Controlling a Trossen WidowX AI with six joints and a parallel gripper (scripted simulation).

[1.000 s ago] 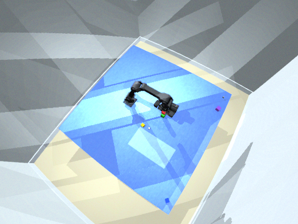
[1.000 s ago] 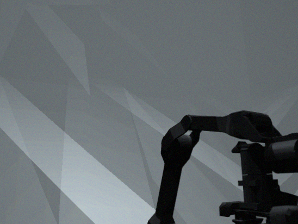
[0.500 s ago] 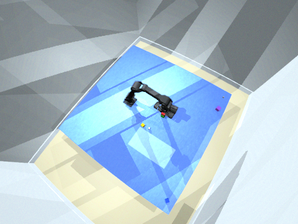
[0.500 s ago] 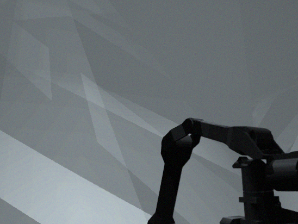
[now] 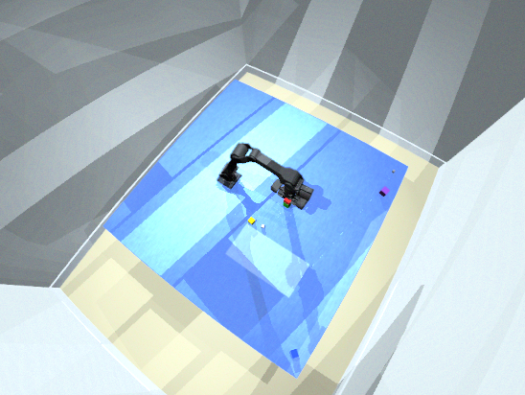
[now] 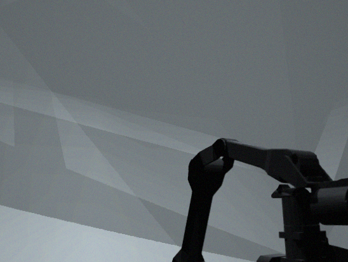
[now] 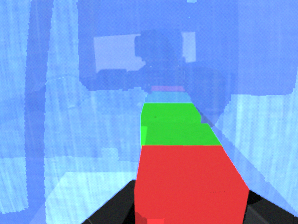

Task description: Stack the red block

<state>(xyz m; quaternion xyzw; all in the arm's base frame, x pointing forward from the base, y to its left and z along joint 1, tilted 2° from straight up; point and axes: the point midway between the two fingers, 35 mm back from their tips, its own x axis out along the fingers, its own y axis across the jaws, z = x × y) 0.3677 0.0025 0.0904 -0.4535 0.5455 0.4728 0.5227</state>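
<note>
Now: gripper tip 1 cm below the red block. From my gripper tip the other things lie so: small white block (17 cm to the right, 7 cm below, 6 cm behind); purple block (45 cm ahead, 32 cm to the left, 6 cm below); yellow block (17 cm to the right, 13 cm behind, 6 cm below).
</note>
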